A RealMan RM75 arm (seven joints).
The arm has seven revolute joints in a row. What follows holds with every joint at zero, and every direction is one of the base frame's.
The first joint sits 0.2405 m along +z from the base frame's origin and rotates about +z.
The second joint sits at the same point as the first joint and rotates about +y.
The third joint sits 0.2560 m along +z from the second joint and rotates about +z.
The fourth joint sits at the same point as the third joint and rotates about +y.
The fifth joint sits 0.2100 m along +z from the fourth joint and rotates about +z.
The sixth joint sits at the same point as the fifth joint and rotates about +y.
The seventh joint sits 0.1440 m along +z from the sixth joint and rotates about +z.
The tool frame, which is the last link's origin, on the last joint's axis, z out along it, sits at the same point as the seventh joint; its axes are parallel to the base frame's.
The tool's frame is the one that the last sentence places.
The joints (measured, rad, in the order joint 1, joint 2, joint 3, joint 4, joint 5, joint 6, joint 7), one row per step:
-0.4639 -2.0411 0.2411 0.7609 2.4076 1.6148 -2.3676
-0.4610 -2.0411 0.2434 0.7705 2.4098 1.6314 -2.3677
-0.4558 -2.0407 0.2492 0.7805 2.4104 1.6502 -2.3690
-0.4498 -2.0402 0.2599 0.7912 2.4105 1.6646 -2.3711
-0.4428 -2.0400 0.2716 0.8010 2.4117 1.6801 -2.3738
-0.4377 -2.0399 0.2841 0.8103 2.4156 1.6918 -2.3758
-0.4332 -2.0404 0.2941 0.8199 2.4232 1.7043 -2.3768
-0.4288 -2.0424 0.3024 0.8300 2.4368 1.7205 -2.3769
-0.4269 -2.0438 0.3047 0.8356 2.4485 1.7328 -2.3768
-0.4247 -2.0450 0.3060 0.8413 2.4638 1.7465 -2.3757
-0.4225 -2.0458 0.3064 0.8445 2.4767 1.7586 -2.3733
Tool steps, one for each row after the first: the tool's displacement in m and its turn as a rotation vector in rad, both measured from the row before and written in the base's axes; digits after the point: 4 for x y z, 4 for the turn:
0.0008 -0.0020 0.0012 -0.0088 -0.0004 -0.0073
0.0007 -0.0027 0.0011 -0.0117 -0.0012 -0.0070
0.0003 -0.0025 0.0010 -0.0123 0.0035 -0.0059
0.0002 -0.0031 0.0005 -0.0155 0.0024 -0.0047
0.0001 -0.0024 0.0002 -0.0160 0.0064 -0.0049
0.0000 -0.0027 0.0000 -0.0174 0.0072 -0.0044
0.0000 -0.0036 -0.0008 -0.0232 0.0071 -0.0040
0.0000 -0.0026 -0.0006 -0.0164 0.0031 -0.0016
-0.0004 -0.0031 -0.0006 -0.0190 0.0045 -0.0010
-0.0004 -0.0029 -0.0007 -0.0164 0.0025 -0.0011

